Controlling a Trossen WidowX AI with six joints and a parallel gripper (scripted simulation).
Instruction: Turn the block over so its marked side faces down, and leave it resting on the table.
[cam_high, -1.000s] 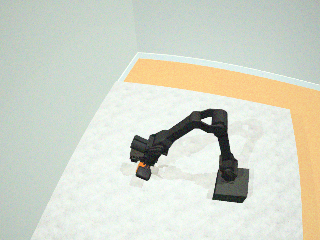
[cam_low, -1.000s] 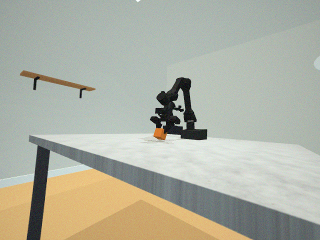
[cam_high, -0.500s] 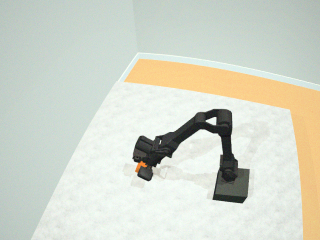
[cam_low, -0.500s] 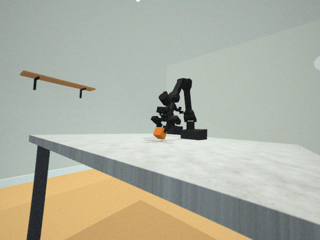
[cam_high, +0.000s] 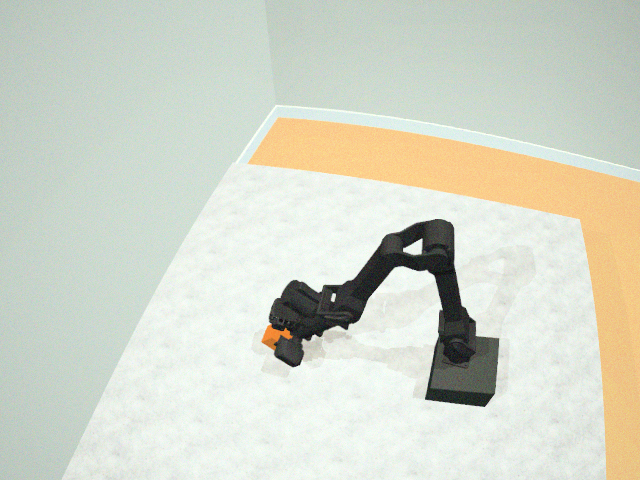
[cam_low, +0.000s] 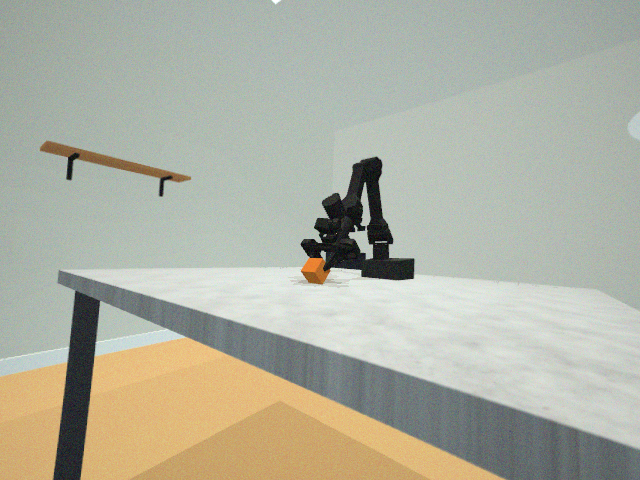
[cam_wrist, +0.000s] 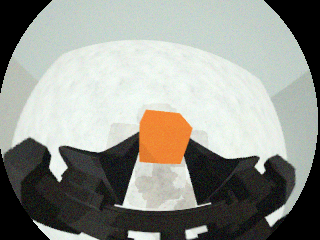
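My gripper tip is 10 mm past the orange block and 10 mm above it.
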